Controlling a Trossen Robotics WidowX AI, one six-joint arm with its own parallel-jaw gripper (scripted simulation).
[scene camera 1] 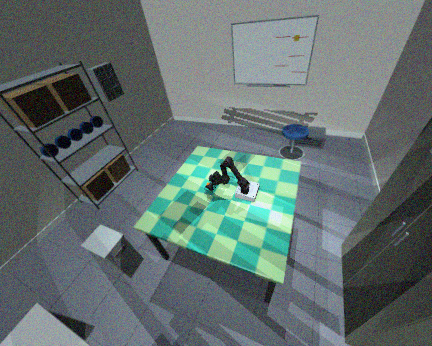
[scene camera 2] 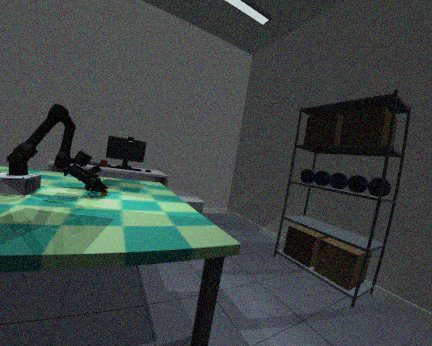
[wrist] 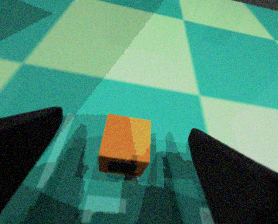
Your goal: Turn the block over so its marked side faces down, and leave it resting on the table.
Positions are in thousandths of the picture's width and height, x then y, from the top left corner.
Scene:
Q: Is my gripper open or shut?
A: Open.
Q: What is my gripper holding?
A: Nothing.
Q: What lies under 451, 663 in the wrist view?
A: An orange block.

